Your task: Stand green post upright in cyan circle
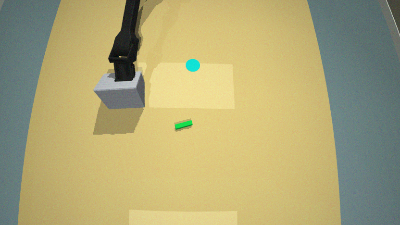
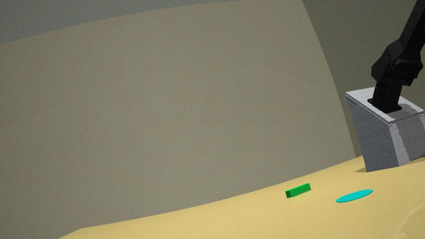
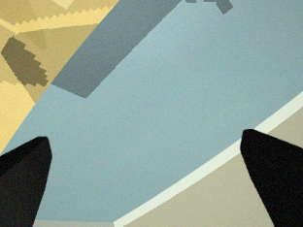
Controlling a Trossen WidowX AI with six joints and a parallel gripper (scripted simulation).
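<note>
The green post lies 81 cm to the right of my gripper tip and 4 cm below it. The rest, counted from my gripper tip: cyan circle: 5 cm ahead, 56 cm to the right, 5 cm below.
</note>
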